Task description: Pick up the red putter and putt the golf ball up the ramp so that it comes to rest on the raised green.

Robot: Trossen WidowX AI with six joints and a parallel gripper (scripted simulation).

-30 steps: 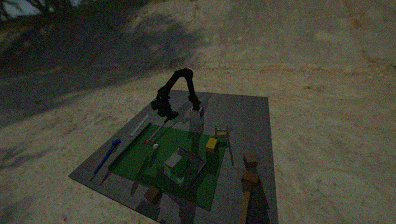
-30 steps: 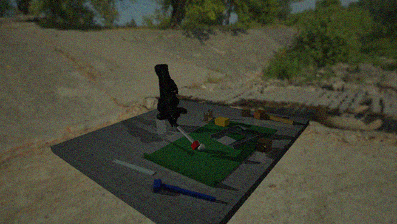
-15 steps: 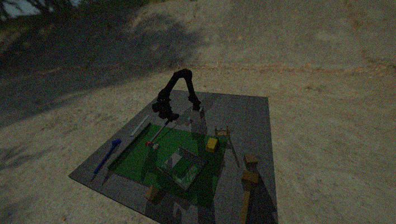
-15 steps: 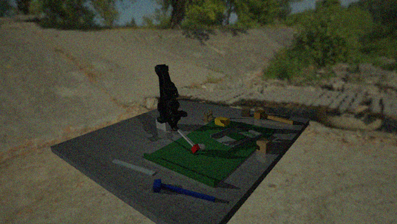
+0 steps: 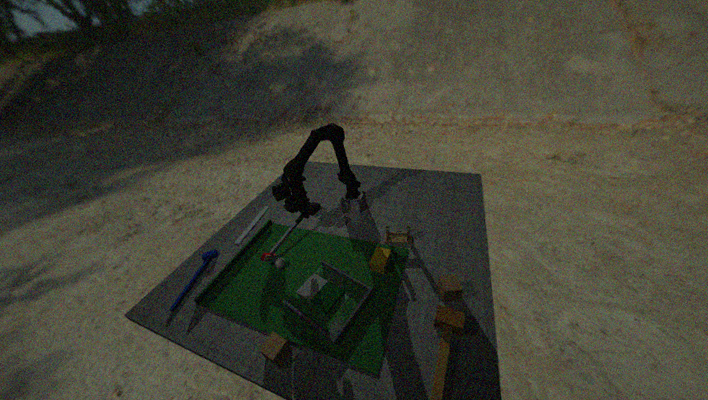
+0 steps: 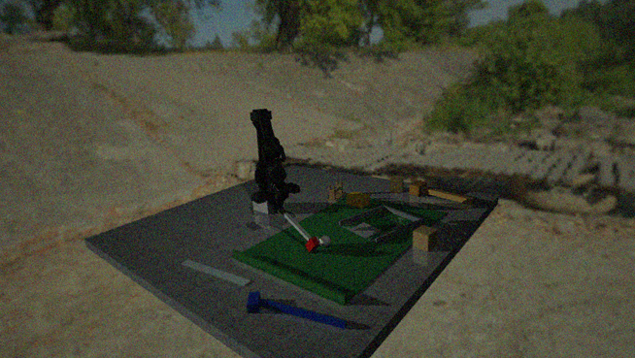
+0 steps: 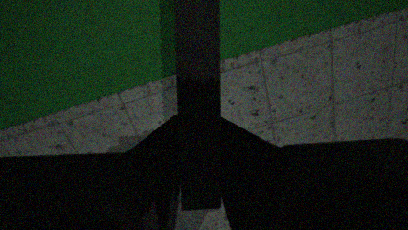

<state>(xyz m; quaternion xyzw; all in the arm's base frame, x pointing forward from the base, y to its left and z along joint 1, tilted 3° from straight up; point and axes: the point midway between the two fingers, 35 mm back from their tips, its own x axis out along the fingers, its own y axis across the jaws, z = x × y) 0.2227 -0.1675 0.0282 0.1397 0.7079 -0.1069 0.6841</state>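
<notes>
My gripper tip is now 130 mm short of the red putter, 40 mm to the left of it and 10 mm above it. Round my gripper tip: yellow block (390 mm to the left, 140 mm ahead, 50 mm below); pale strip (340 mm to the right, 80 mm below, 10 mm ahead); white golf ball (240 mm ahead, 50 mm below, 30 mm to the right).
</notes>
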